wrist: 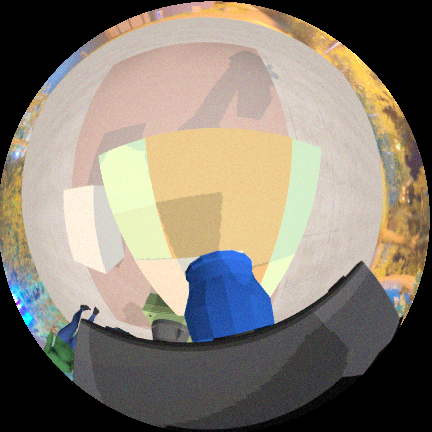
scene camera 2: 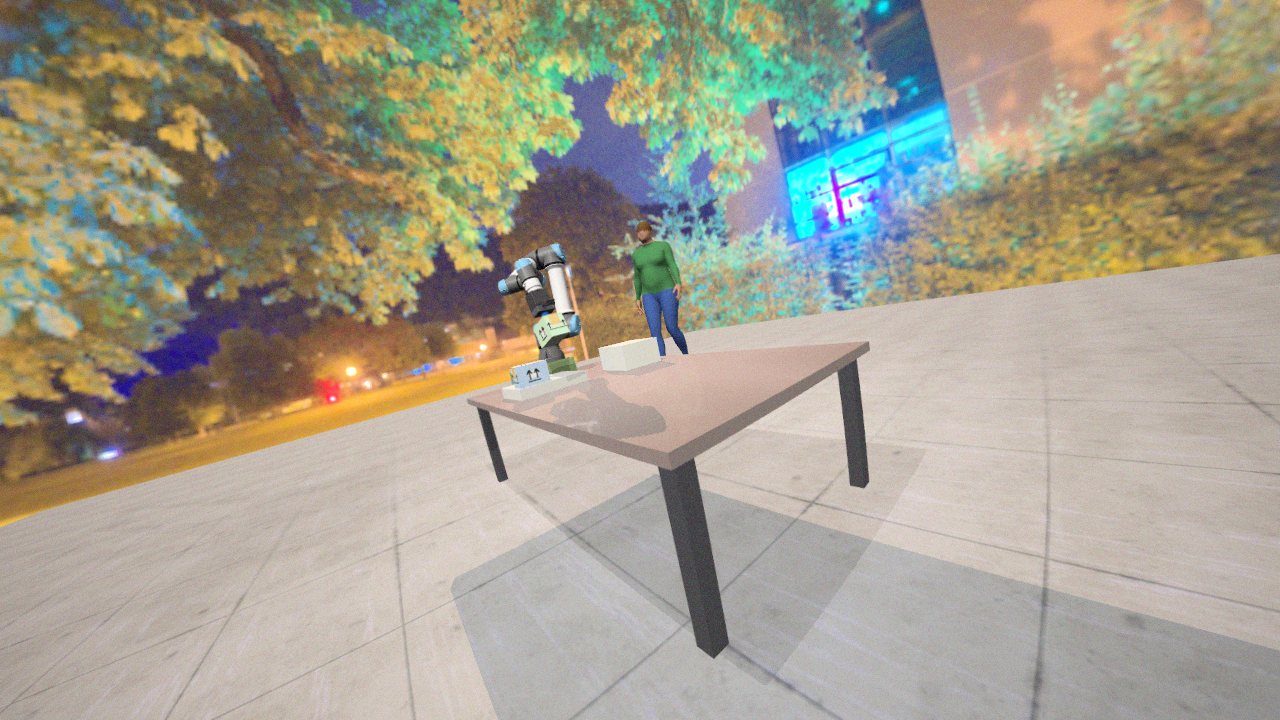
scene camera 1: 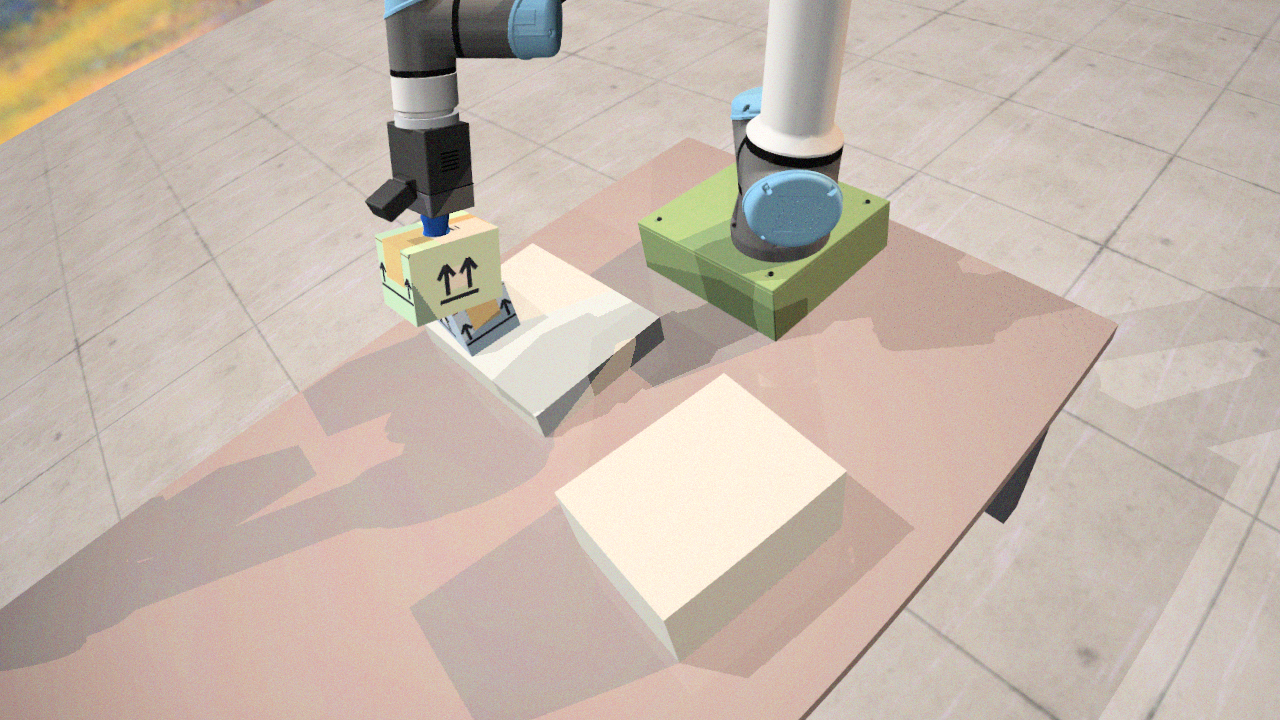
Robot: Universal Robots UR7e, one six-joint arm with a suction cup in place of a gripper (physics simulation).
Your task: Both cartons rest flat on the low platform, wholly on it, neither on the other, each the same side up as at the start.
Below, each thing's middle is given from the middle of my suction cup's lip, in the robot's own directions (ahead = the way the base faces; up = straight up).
My suction cup is now 290 mm above the low platform (scene camera 1: 577, 336), 100 mm past it and 40 mm to the left of it.
